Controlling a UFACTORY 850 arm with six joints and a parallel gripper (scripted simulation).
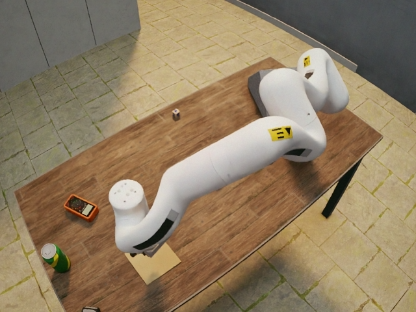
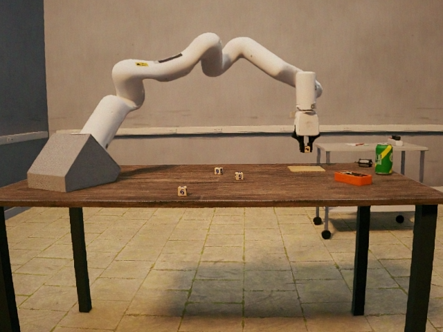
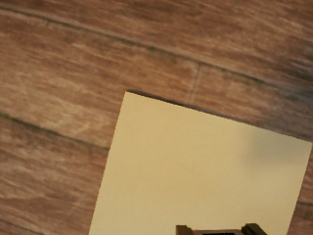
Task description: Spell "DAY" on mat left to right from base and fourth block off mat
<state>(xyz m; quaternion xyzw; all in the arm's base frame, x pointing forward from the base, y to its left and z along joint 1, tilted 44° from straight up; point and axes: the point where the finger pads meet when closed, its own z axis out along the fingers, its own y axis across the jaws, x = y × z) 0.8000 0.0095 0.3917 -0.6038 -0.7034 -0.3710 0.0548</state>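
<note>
The tan mat lies 9 cm below my hand. Also, from my hand: dark object: 26 cm ahead, 8 cm below, 6 cm to the left.
</note>
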